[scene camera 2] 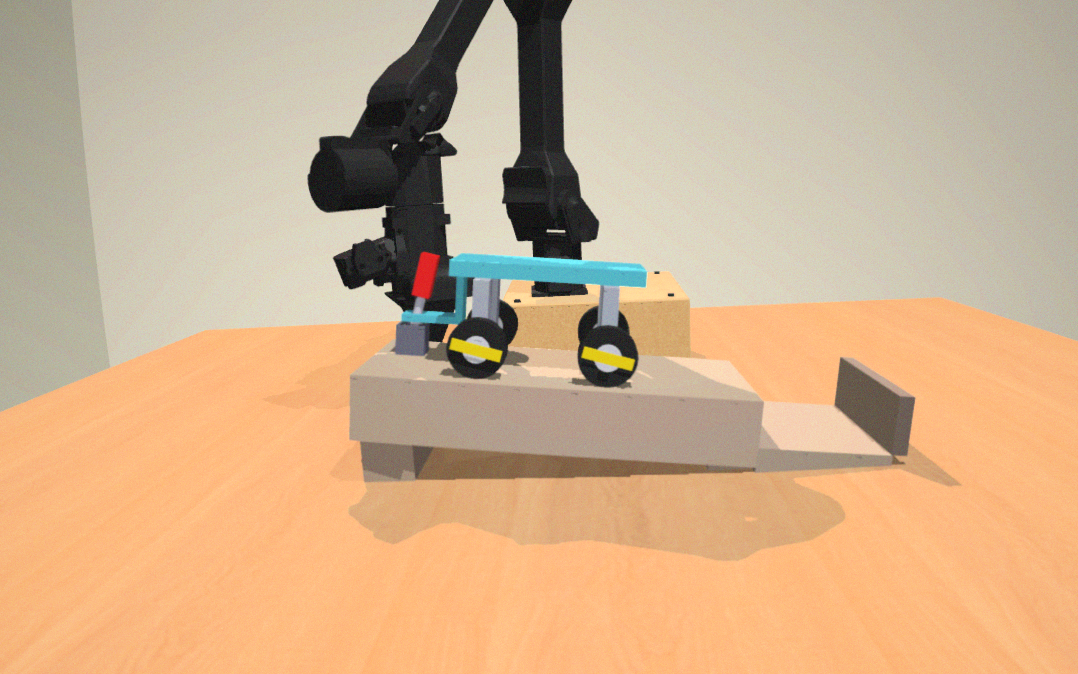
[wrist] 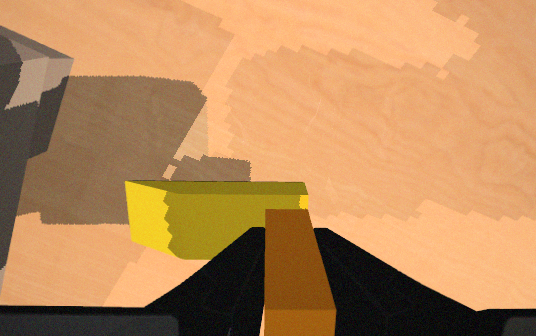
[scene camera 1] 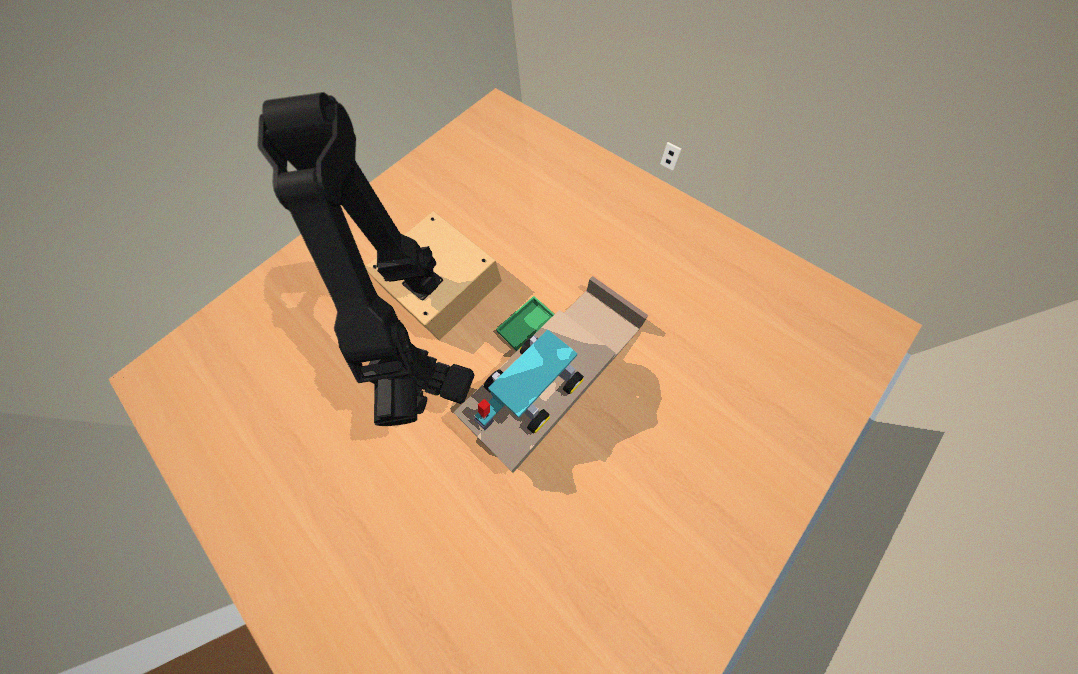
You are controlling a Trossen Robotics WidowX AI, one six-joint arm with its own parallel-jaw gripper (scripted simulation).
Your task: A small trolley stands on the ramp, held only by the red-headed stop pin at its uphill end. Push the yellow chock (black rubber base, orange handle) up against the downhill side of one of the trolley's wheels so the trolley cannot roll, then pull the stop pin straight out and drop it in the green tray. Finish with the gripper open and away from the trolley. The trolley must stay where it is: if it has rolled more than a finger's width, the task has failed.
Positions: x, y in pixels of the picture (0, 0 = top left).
Labels:
my gripper: holds a yellow chock (wrist: 192, 220)

